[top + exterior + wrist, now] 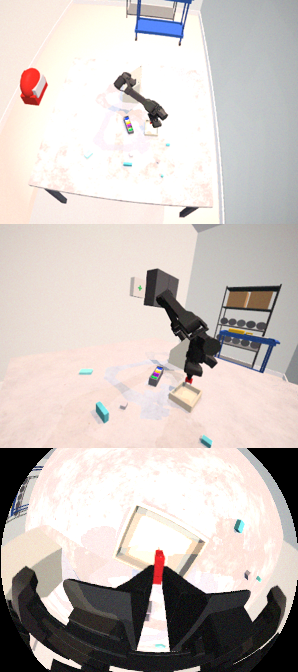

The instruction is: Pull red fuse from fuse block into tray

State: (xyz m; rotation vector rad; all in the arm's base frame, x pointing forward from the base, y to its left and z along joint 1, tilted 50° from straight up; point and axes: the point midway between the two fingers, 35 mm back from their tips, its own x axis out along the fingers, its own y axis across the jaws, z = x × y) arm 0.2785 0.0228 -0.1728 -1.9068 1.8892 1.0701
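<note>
My gripper tip is 9 cm above the shallow beige tray.
</note>
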